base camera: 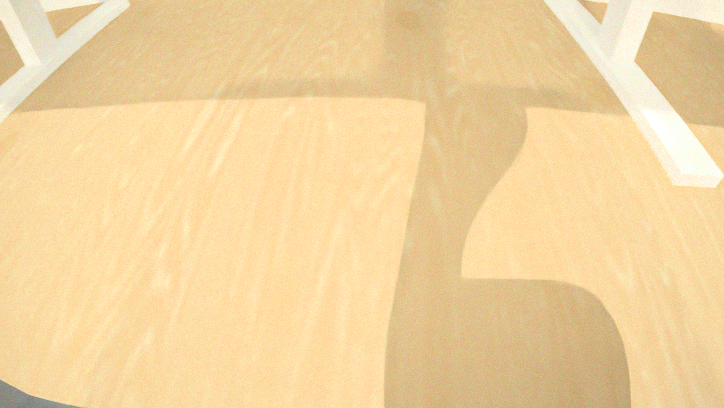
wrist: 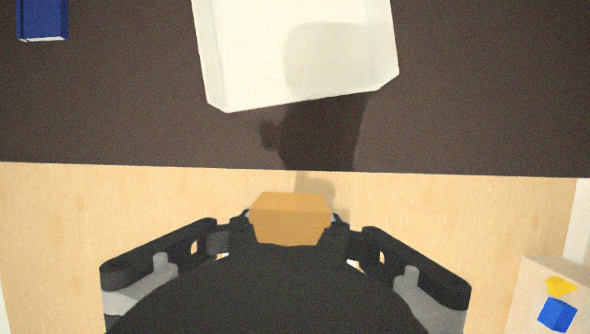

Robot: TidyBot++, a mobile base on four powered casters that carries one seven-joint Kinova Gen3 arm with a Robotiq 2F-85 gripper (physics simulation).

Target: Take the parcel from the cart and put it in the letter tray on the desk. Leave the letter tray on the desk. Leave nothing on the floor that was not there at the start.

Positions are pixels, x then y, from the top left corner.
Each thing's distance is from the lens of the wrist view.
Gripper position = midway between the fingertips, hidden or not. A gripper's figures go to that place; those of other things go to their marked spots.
gripper [wrist: 291, 216]: 17 cm
orange parcel [wrist: 289, 219]: 12 cm
white letter tray [wrist: 248, 61]: 36 cm
The marked spots on the orange parcel and the white letter tray are 29 cm apart.
